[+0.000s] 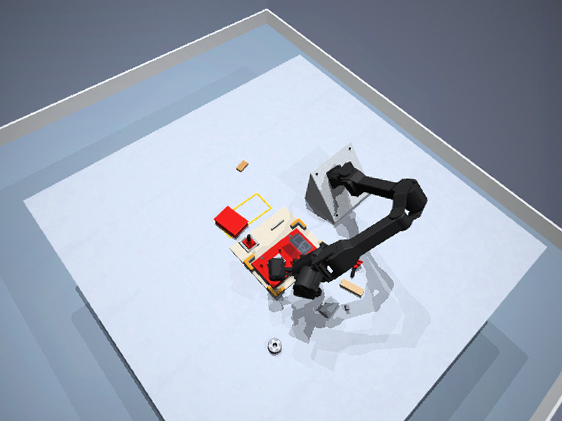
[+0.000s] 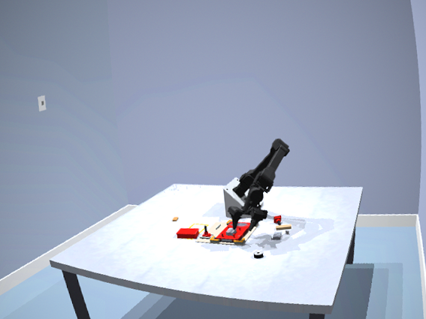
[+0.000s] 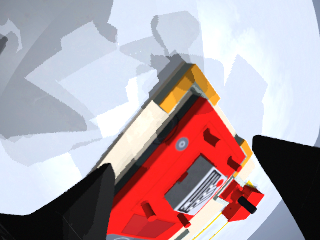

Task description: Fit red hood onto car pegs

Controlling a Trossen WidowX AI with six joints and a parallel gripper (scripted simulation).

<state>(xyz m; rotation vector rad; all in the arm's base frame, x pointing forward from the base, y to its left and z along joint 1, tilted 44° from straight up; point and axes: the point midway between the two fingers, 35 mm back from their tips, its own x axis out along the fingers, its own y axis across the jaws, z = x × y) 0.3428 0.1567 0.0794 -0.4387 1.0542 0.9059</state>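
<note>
The grey engine block lies 6 cm to the right of my gripper tip, 3 cm below it and 2 cm behind it. From my gripper tip the other things lie so: red hood (28 cm to the right, 3 cm below, 1 cm ahead).
</note>
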